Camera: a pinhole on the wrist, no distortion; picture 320 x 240 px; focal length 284.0 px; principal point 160.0 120.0 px. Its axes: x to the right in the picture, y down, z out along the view. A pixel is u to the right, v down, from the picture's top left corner.
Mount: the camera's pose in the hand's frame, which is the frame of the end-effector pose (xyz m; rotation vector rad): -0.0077 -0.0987 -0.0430 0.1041 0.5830 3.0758
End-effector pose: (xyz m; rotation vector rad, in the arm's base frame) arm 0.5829 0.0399 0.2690 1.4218 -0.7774 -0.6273
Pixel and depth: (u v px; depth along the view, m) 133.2 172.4 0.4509
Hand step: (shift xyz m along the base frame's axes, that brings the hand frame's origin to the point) -0.2759 -0.3014 -0.0117
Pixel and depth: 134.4 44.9 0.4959
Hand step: -0.2596 -0.2676 0.2041
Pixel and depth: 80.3 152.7 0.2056
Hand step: -0.0776 -0.1476 -0.0426
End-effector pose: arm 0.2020 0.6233 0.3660 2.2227 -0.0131 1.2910
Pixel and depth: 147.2 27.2 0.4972
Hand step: 0.2452 -0.3530 0.0113
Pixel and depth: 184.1 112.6 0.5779
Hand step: 0.3462 -0.3439 -0.1405
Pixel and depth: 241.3 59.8 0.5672
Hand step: 0.2253 -0.4356 -0.1720
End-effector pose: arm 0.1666 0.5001 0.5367 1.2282 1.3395 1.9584
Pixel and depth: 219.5 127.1 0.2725
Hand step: 0.2092 0.0714 0.0041
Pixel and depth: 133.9 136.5 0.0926
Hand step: 0.0276 0.0562 -0.0549
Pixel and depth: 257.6 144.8 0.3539
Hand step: 0.3156 0.0657 -0.0012
